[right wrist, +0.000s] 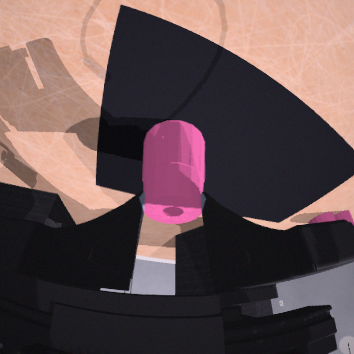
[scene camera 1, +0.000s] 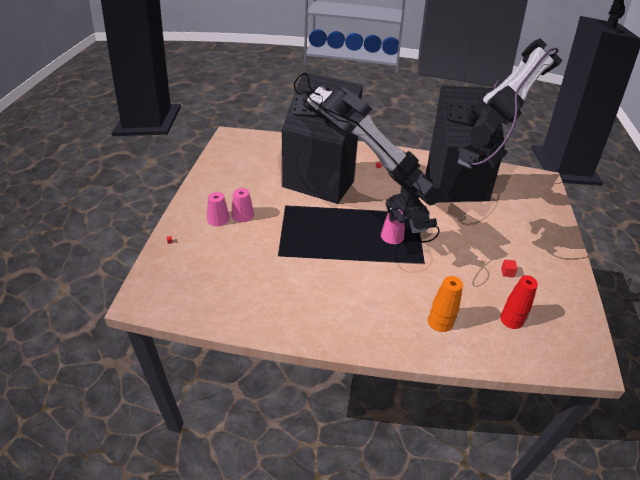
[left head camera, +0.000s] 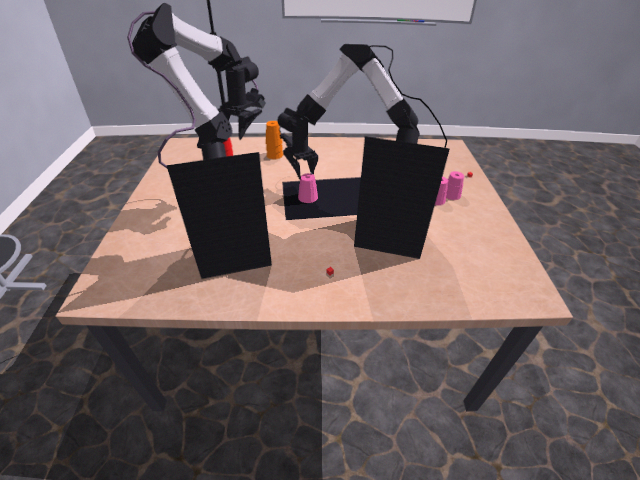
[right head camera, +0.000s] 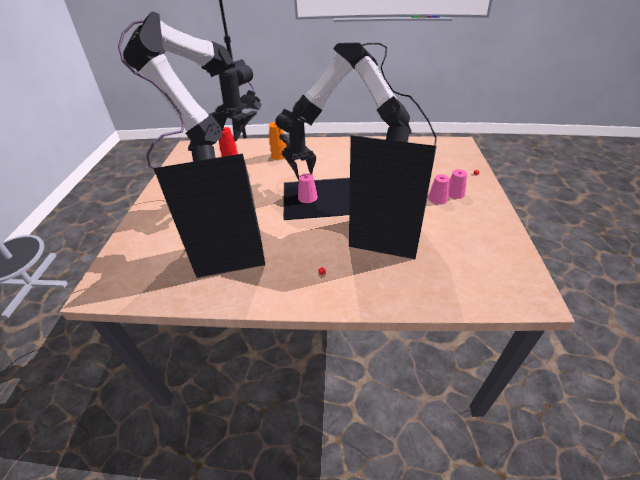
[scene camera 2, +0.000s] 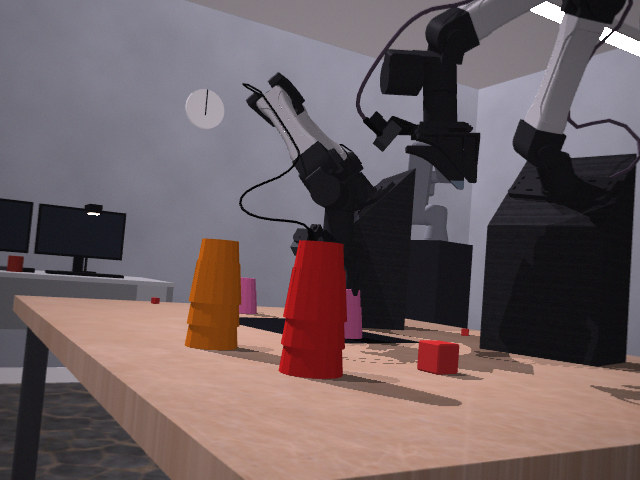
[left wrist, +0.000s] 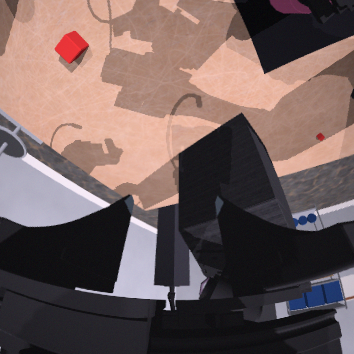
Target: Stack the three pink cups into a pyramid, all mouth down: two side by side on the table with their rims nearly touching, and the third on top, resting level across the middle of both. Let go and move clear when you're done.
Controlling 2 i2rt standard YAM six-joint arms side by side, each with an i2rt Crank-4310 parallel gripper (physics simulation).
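Places are measured from the left arm's base along level axes (x back, y left, z down), in metres.
Pixels of known places: left gripper, fingertip midpoint: [scene camera 1: 483,164] [left head camera: 231,137] [right head camera: 227,139] [scene camera 2: 466,186] [left wrist: 174,197]; right gripper, fingertip midpoint: [right wrist: 172,193] [scene camera 1: 397,219] [left head camera: 306,177] [right head camera: 304,178]; left arm's base, origin of the base link: [scene camera 1: 473,116] [scene camera 2: 561,189]; right arm's base, origin of the base link: [scene camera 2: 368,200].
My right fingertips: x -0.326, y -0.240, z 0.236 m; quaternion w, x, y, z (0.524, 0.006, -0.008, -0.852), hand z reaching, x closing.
Observation:
For each thing: its top centre in the pictures, then the offset to it from my right fingertips. Level surfaces: height alone.
- pink cup, middle of its top: [right wrist: 167,211] [scene camera 2: 348,289] [scene camera 1: 397,214] [left head camera: 306,177] [right head camera: 304,177] dx +0.014, dy -0.002, dz -0.011 m
- black mat, its level: dz +0.082 m
- red cube, middle of its top: [scene camera 2: 439,342] [left wrist: 66,49] [scene camera 1: 511,263] dx -0.102, dy +0.376, dz +0.042 m
One pink cup [left head camera: 308,190] [right head camera: 307,190] [scene camera 1: 392,229] [right wrist: 174,165] stands mouth down near one end of the black mat [left head camera: 330,206] [scene camera 1: 330,235]. My right gripper [left head camera: 306,174] [right head camera: 305,174] [right wrist: 172,193] is shut on this cup near its narrow top, a finger on each side. Two other pink cups stand mouth down beside each other on the bare table, a small gap between their rims: one [right head camera: 439,190] [scene camera 1: 217,209] and another [right head camera: 458,184] [scene camera 1: 242,205]. My left gripper [scene camera 2: 464,181] [left wrist: 174,197] is open and empty, high above the table.
Stacked orange cups [scene camera 1: 445,304] [scene camera 2: 214,294] and stacked red cups [scene camera 1: 519,303] [scene camera 2: 314,310] stand near the front right in scene camera 1, with a red cube [scene camera 1: 509,268] behind. Two small red cubes [scene camera 1: 169,239] [scene camera 1: 378,165] lie elsewhere. Black pedestals [left head camera: 222,217] [left head camera: 400,198] carry the arms.

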